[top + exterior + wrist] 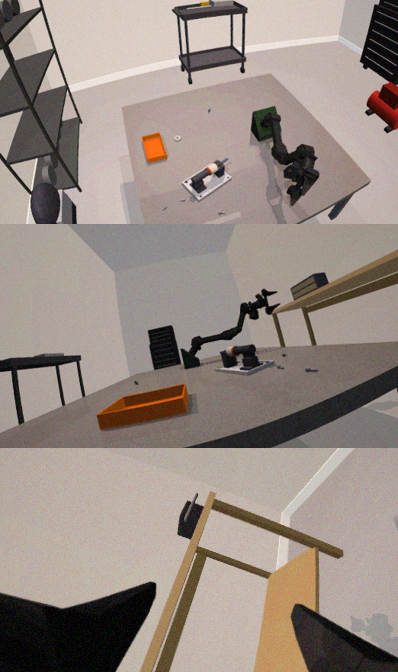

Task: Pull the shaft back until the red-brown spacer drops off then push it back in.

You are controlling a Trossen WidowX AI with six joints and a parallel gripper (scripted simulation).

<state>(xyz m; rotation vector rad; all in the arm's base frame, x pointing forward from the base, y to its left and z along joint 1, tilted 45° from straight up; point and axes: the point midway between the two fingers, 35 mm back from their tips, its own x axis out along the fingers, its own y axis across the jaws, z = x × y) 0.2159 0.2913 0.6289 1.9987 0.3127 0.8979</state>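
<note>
The dark shaft is 46 cm to the right of my gripper tip, 26 cm below it and 18 cm ahead of it. From my gripper tip the other things lie so: cream spacer: 46 cm to the right, 26 cm below, 19 cm ahead; then red-brown spacer: 45 cm to the right, 26 cm below, 21 cm ahead; then orange tray: 78 cm to the right, 45 cm ahead, 33 cm below.
</note>
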